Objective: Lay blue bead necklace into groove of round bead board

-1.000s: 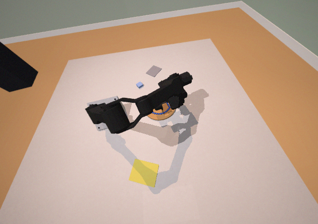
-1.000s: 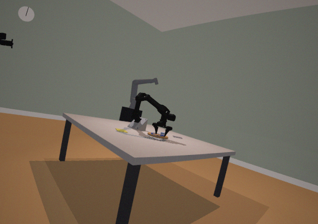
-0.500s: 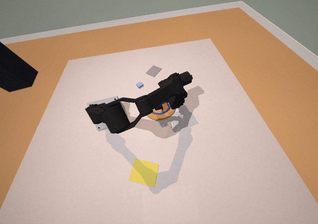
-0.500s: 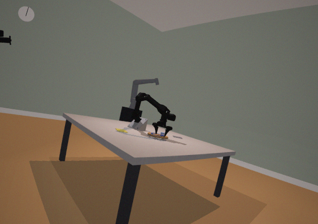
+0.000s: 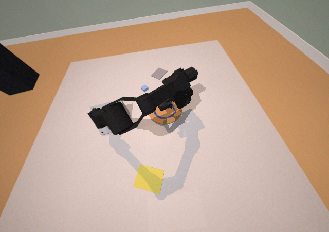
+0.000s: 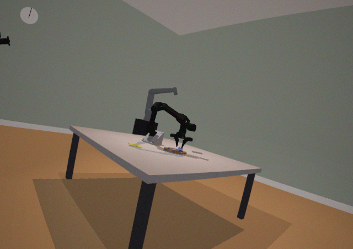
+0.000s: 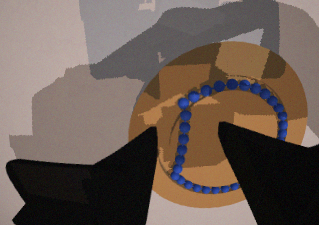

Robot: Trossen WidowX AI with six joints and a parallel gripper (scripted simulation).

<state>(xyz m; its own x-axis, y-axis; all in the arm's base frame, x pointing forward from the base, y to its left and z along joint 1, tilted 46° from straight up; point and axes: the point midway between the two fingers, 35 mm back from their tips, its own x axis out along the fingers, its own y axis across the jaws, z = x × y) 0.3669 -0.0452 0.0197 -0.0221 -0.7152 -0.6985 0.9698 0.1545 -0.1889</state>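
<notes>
Now: the round bead board 50 mm behind my gripper tip, 30 mm to the left of it and 40 mm below it. Also, from my gripper tip: yellow square patch (210 mm behind, 300 mm to the right, 50 mm below); flat grey tile (10 mm behind, 340 mm to the left, 50 mm below); light blue cube (140 mm behind, 230 mm to the left, 40 mm below).
</notes>
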